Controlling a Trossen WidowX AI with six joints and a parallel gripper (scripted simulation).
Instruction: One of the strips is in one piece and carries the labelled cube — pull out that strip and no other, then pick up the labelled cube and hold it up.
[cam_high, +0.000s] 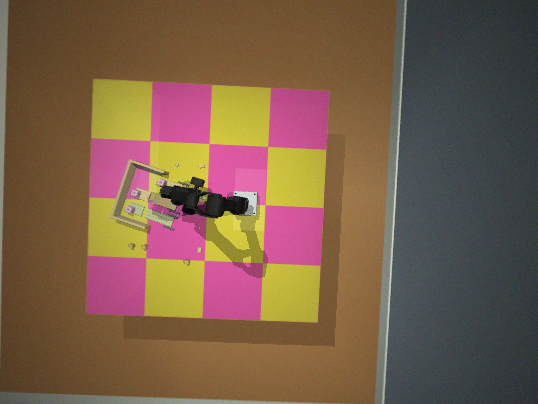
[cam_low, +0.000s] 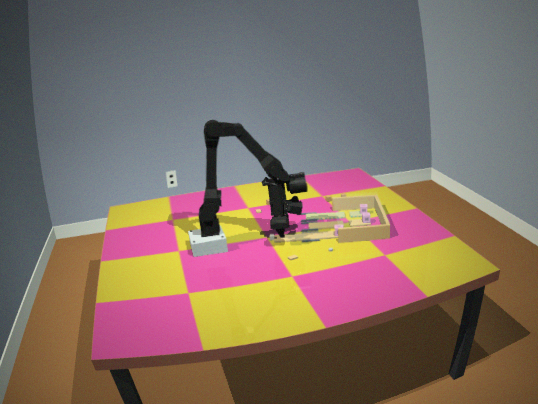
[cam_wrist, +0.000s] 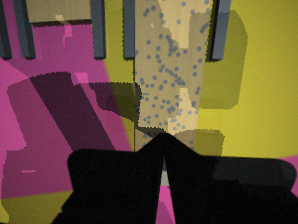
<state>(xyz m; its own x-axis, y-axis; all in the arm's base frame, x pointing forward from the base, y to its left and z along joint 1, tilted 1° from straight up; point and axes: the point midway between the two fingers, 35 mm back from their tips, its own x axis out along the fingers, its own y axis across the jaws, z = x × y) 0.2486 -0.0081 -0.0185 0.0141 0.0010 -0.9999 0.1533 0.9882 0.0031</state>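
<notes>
Right now my gripper tip is 140 mm short of the grey peg and 150 mm to the left of it.
</notes>
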